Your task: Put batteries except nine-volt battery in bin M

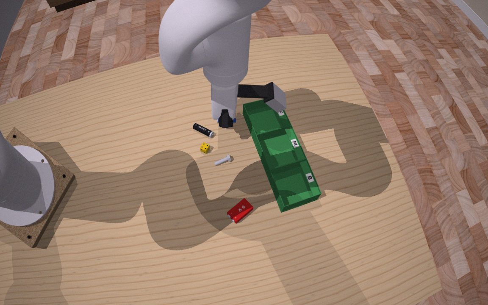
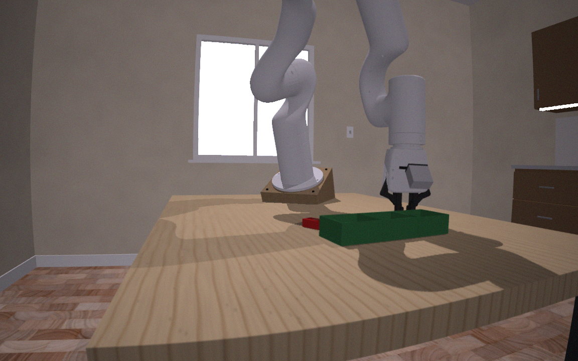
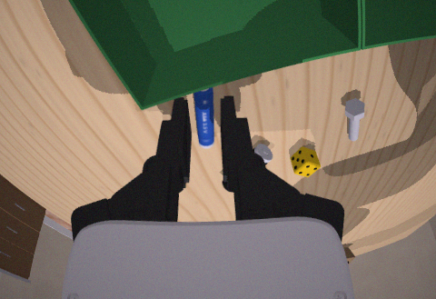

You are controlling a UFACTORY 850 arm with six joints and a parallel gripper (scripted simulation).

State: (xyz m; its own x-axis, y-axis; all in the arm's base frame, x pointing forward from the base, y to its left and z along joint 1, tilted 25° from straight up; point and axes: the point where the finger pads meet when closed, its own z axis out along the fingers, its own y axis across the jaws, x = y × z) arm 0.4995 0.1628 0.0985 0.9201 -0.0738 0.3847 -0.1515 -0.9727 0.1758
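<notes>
Right now the blue battery is 2 cm below my hand. Also, from my hand: yellow die 7 cm to the right, 6 cm behind, 1 cm below; then white bolt 10 cm to the right, 2 cm below, 2 cm behind; then black battery 6 cm behind, 2 cm to the right, 2 cm below.
</notes>
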